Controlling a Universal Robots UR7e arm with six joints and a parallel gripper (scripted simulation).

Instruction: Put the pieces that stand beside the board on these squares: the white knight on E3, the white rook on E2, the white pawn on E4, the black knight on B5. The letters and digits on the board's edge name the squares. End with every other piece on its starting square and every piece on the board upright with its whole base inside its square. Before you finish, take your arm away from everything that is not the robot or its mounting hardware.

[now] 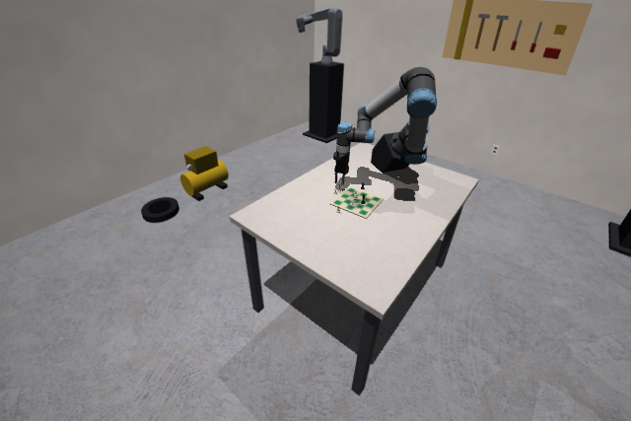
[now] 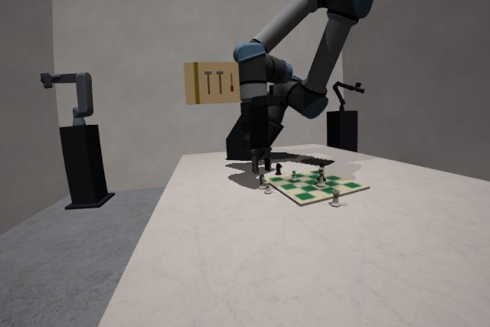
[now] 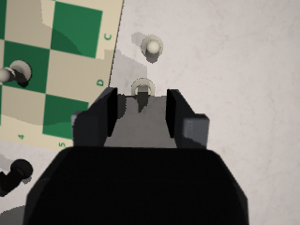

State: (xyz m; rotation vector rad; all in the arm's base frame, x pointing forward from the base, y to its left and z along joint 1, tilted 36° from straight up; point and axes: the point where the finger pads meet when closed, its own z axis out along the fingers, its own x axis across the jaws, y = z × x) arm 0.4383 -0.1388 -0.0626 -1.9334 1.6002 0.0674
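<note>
The cream chessboard is 20 mm ahead of my hand, 140 mm to the left of it and 60 mm below it.
</note>
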